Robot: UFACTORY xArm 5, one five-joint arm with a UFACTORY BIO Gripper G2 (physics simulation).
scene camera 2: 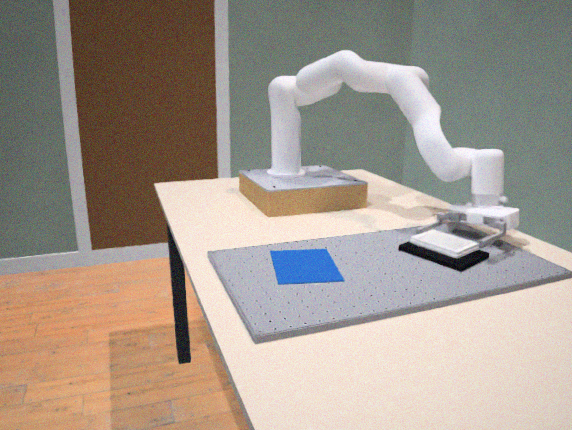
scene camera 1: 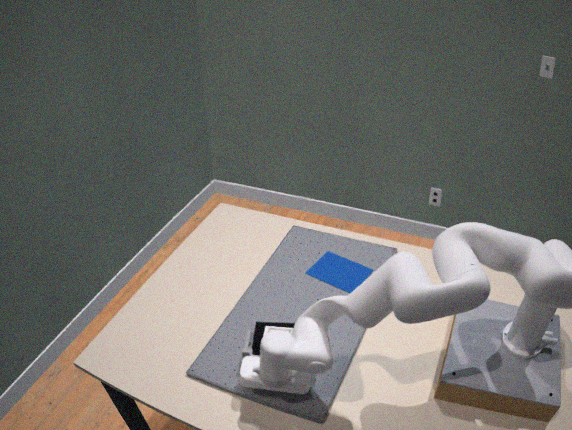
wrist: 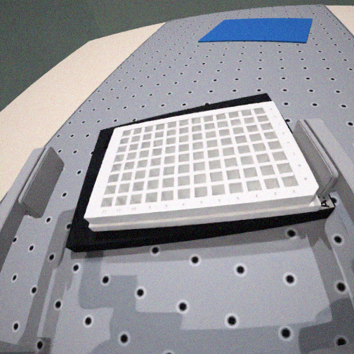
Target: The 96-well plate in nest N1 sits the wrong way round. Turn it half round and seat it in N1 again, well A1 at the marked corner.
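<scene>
The white 96-well plate lies on the black nest N1. In the wrist view more black shows along the plate's left side than its right. A small "A" mark shows at the nest's lower right corner. The plate's printed characters are too faint to read surely, and I cannot tell if it is fully seated. My gripper is open and empty, one finger on either side of the plate, the right one close to its edge. The arm hides part of the plate in scene camera 1.
A flat blue rectangle lies on the grey perforated board, apart from the nest. The arm's base stands on a wood-sided block on the table.
</scene>
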